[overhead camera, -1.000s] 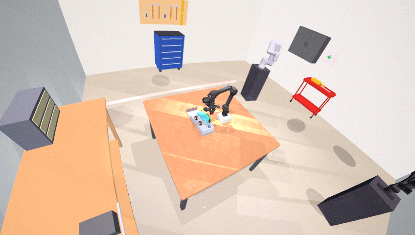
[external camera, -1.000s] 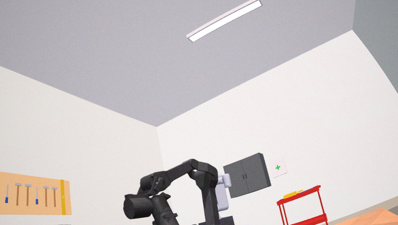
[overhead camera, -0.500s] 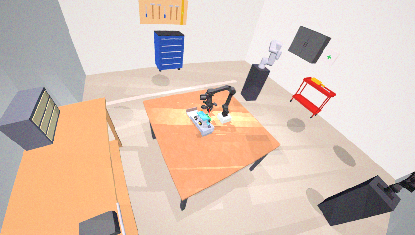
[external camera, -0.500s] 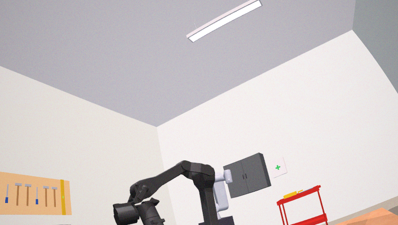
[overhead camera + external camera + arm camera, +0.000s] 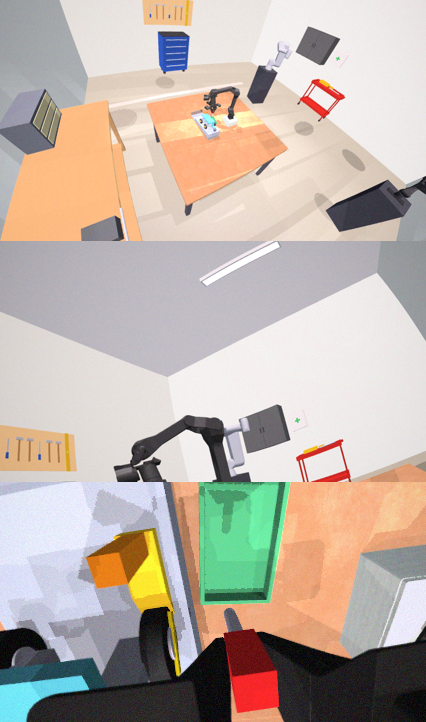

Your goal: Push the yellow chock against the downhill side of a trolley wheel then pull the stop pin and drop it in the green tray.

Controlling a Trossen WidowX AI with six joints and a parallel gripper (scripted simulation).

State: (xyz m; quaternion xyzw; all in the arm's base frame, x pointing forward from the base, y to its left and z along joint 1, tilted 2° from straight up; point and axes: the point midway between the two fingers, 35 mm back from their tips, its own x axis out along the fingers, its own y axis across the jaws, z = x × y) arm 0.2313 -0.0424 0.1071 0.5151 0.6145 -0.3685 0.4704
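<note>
Now: the red-headed stop pin right at my gripper tip. Also, from my gripper tip: green tray 20 mm behind, 10 mm to the right, 140 mm below; then yellow chock 50 mm ahead, 50 mm below; then trolley 90 mm ahead, 100 mm to the left, 20 mm below.
</note>
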